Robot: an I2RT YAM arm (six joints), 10 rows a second.
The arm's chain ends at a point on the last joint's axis. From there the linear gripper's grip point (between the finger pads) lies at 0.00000 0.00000 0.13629 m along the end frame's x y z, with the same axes.
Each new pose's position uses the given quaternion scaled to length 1; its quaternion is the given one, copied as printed.
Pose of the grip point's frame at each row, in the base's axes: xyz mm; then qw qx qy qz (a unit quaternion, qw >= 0):
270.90 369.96 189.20 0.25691 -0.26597 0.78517 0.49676
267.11 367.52 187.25 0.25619 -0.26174 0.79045 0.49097
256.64 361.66 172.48 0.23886 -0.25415 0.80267 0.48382
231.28 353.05 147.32 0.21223 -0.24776 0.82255 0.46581
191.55 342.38 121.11 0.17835 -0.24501 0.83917 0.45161
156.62 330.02 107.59 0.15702 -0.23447 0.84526 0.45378
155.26 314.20 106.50 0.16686 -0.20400 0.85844 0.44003
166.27 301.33 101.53 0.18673 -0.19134 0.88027 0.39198
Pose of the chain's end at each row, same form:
251.93 245.02 240.23 0.25691 -0.26597 0.78517 0.49676
246.94 243.46 239.94 0.25619 -0.26174 0.79045 0.49097
237.90 239.26 229.41 0.23886 -0.25415 0.80267 0.48382
215.15 234.28 212.19 0.21223 -0.24776 0.82255 0.46581
180.91 227.17 193.14 0.17835 -0.24501 0.83917 0.45161
149.44 215.43 181.03 0.15702 -0.23447 0.84526 0.45378
140.68 201.96 182.42 0.16686 -0.20400 0.85844 0.44003
141.91 197.54 186.43 0.18673 -0.19134 0.88027 0.39198

